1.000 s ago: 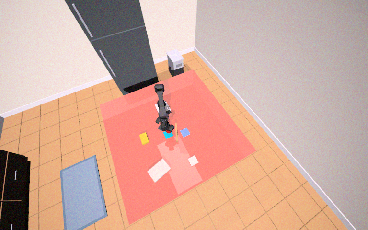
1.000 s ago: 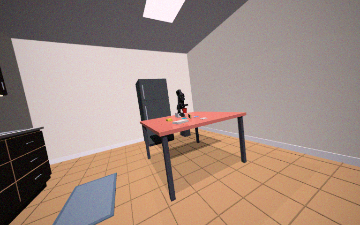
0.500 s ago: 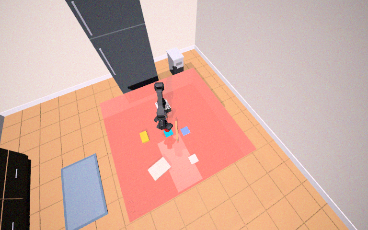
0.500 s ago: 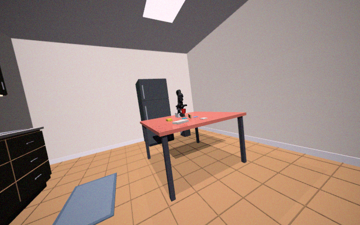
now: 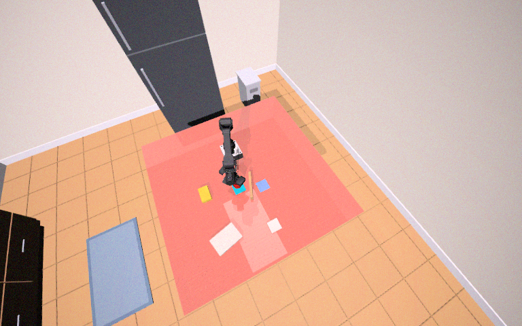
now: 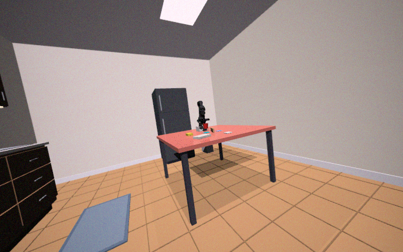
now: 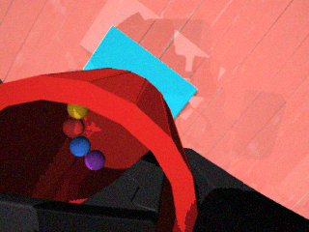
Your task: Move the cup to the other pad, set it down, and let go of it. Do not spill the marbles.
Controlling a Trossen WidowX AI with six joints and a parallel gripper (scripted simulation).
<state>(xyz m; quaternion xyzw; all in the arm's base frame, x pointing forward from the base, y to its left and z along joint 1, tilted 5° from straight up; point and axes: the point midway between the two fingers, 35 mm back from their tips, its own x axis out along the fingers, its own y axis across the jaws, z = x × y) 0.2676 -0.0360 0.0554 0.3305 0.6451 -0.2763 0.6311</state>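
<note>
The cyan pad lies 11 cm below my gripper tip, 2 cm to the left of it and 2 cm ahead of it. The rest, counted from my gripper tip: blue pad 20 cm to the left, 11 cm below, 6 cm ahead; cup 2 cm to the left, 2 cm ahead; tall tan block 11 cm to the left, 8 cm below, 4 cm ahead.
</note>
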